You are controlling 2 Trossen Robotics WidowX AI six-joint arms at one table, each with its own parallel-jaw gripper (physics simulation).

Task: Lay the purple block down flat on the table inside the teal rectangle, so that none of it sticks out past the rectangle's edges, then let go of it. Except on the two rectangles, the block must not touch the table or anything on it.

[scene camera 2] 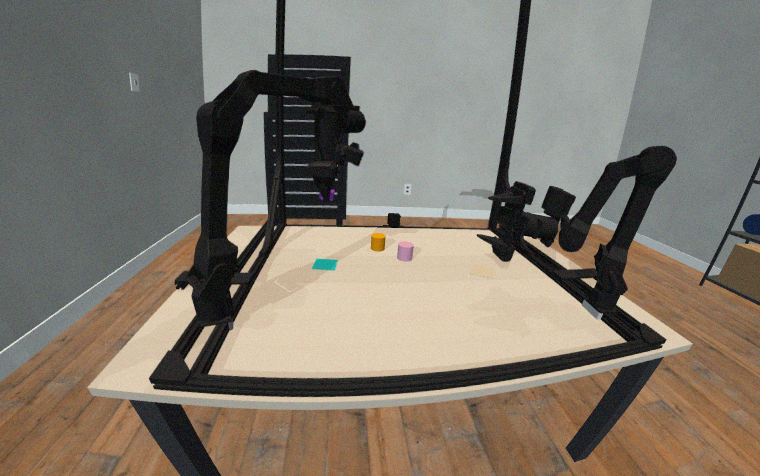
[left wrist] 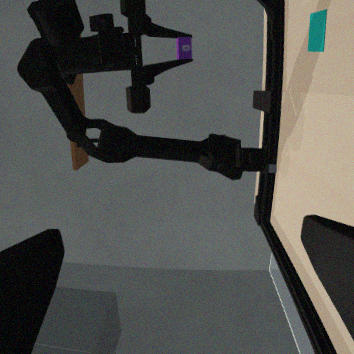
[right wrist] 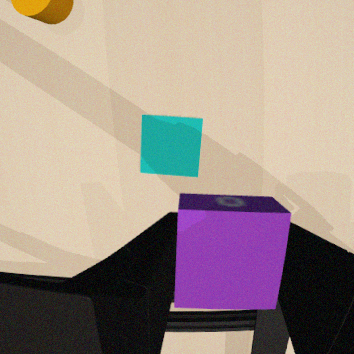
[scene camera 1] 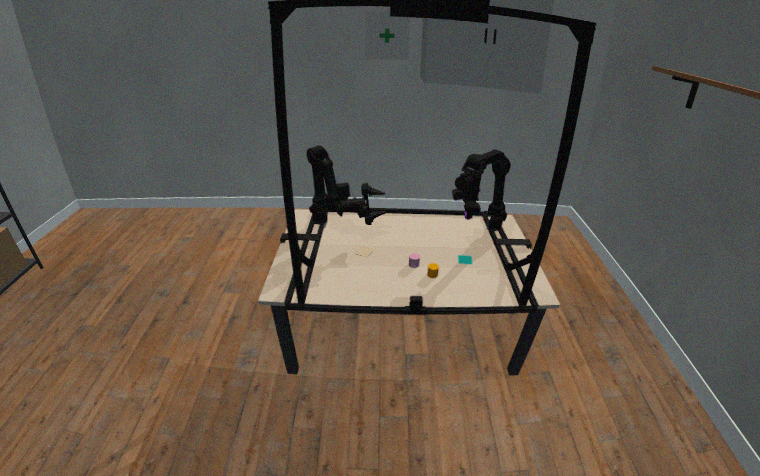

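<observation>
The purple block is held high above the table between the fingers of my right gripper, which is shut on it. A ring mark shows on one narrow face. The teal rectangle lies bare on the table, with a shadow across much of it. In the right wrist view it shows beyond the block, slightly left. My left gripper is open and empty, raised above the table, well away from the block.
An orange cylinder and a pink cylinder stand near the teal rectangle. A pale rectangle lies farther along the table. Black frame rails edge the work area.
</observation>
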